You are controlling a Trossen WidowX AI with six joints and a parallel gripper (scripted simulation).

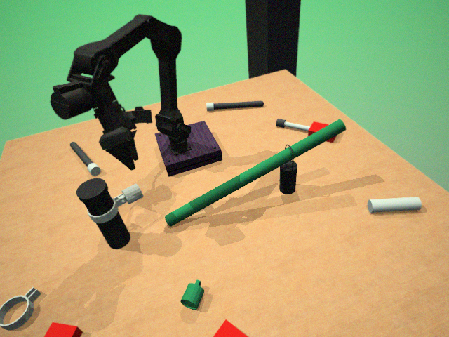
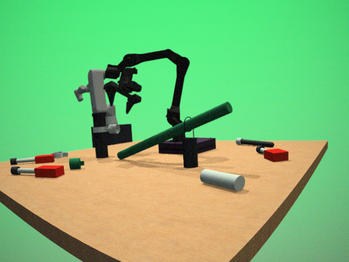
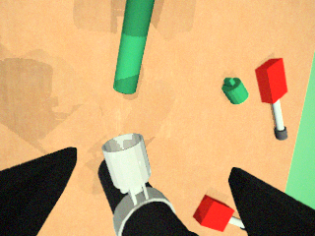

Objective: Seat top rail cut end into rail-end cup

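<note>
The grey rail-end cup is 10 mm ahead of my gripper tip, 50 mm to the right of it and 80 mm below it. Also, from my gripper tip: grey cylinder 340 mm ahead, 570 mm to the left, 190 mm below; short black post 120 mm ahead, 380 mm to the left, 100 mm below; green cup fitting 270 mm ahead, 190 mm below.
</note>
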